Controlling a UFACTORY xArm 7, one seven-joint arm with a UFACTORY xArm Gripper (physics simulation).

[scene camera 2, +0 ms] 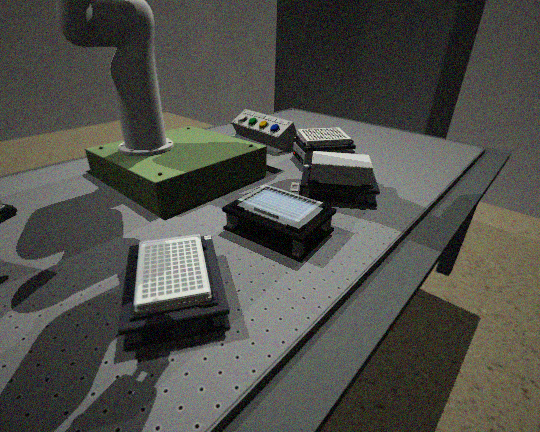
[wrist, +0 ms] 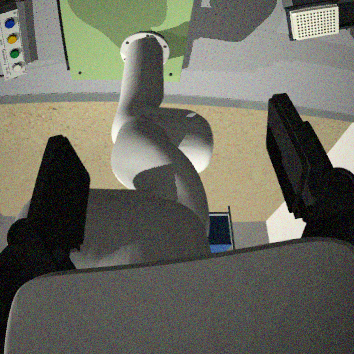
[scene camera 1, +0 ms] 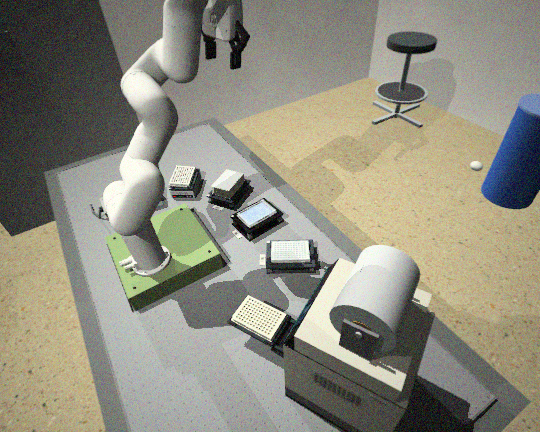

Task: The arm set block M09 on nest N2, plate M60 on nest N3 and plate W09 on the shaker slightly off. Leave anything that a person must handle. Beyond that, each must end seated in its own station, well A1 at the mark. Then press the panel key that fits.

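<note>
My gripper (scene camera 1: 223,61) (wrist: 169,136) is open and empty, high above the table and away from the stations. A white-topped plate (scene camera 1: 184,176) (scene camera 2: 324,135) sits on the shaker-like base (scene camera 2: 298,151) at the back. A tall grey block with a sloping pale top (scene camera 1: 228,182) (scene camera 2: 341,174) sits on the nest beside it. A blue-topped plate (scene camera 1: 257,213) (scene camera 2: 280,205) lies on the middle nest (scene camera 2: 267,235). A white well plate (scene camera 1: 290,251) (scene camera 2: 172,270) lies on the nearest nest (scene camera 2: 175,325). Labels, small seating offsets and the A1 marks are unreadable. The panel (scene camera 2: 257,131) (wrist: 6,60) has white, green, yellow and blue keys.
A cream well plate (scene camera 1: 261,318) (wrist: 314,22) rests on the tray of a large beige device (scene camera 1: 345,370) with a big white cylinder (scene camera 1: 377,290). The green arm base (scene camera 1: 210,250) (scene camera 2: 210,170) stands beside the nests. A stool (scene camera 1: 411,42) and a blue cylinder (scene camera 1: 515,155) stand off the table.
</note>
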